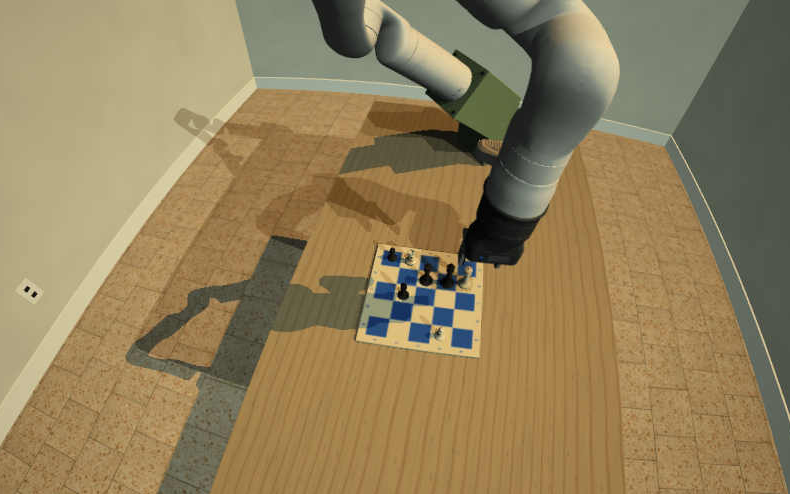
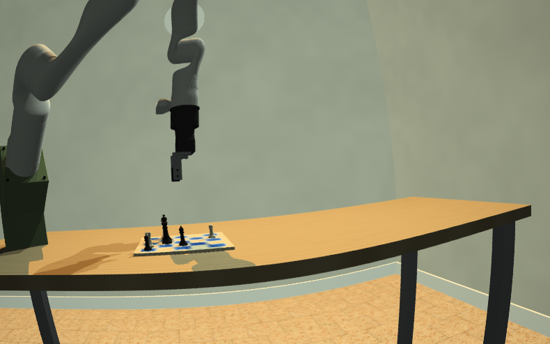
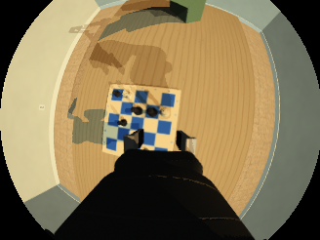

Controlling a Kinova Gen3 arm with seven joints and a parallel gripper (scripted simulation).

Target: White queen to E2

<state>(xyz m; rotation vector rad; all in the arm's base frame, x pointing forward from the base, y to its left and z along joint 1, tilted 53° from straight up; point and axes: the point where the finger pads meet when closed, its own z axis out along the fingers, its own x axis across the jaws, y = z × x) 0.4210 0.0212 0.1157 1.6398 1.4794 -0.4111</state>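
Now: the white queen 13 cm below my hand, 5 cm behind it and 1 cm to the left of it. Also, from my hand: small white piece: 14 cm below, 6 cm to the right, 5 cm ahead; blue-and-cream chessboard: 16 cm below, 7 cm to the right, 3 cm behind.
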